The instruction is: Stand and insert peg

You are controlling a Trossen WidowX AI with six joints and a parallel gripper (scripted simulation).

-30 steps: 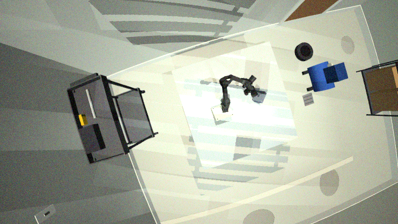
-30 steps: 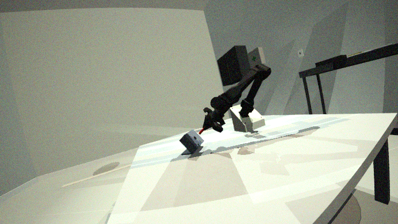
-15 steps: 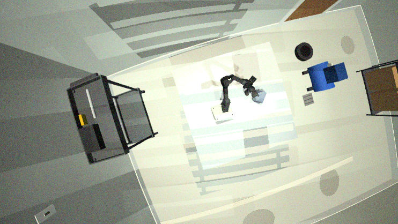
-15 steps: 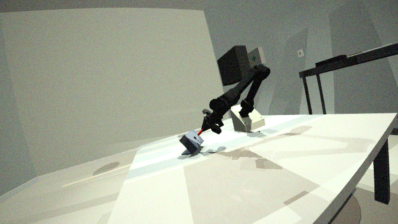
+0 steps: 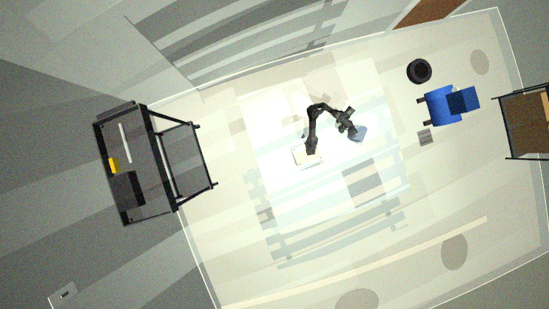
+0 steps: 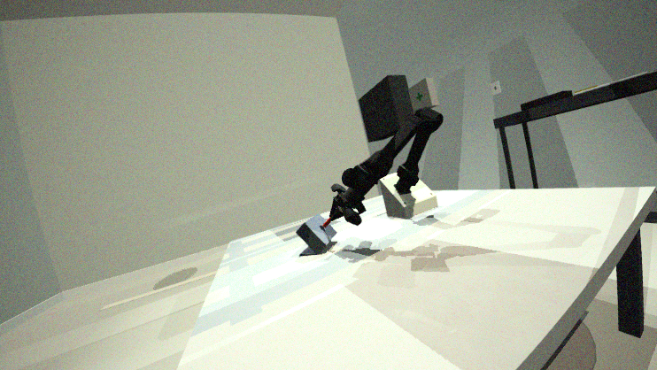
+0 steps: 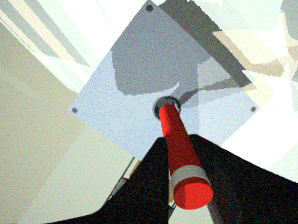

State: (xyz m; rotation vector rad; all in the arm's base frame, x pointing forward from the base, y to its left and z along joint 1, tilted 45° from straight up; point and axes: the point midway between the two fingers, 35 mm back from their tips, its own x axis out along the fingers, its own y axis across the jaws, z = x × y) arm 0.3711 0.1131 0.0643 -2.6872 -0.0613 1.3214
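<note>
Now: gripper tip 10 mm to the right of the red peg, 10 mm below it and 10 mm past it. From my gripper tip the other things lie so: sloped panel (50 mm ahead, 40 mm to the right, 40 mm below).
</note>
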